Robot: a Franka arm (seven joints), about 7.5 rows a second.
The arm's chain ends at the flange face. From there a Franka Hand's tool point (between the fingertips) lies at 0.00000 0.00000 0.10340 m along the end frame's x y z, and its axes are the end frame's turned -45 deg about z.
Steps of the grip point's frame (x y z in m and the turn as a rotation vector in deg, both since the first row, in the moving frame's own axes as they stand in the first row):
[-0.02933, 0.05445, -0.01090, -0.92, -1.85, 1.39]
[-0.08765, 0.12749, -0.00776, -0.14, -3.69, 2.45]
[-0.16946, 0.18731, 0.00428, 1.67, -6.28, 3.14]
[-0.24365, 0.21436, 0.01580, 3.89, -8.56, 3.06]
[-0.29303, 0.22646, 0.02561, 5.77, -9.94, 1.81]
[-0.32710, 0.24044, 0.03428, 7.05, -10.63, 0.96]
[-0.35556, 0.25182, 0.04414, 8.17, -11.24, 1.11]
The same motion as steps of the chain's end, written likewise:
[0.01899, 0.05572, -0.01083, -1.96, -0.66, 1.39]
[0.03280, 0.14734, -0.00755, -2.71, -2.51, 2.45]
[0.02290, 0.24668, 0.00494, -3.26, -5.62, 3.14]
[-0.00474, 0.31836, 0.01719, -3.30, -8.80, 3.06]
[-0.02708, 0.36237, 0.02768, -2.95, -11.11, 1.81]
[-0.03887, 0.39697, 0.03683, -2.53, -12.50, 0.96]
[-0.04879, 0.42584, 0.04717, -2.17, -13.72, 1.11]

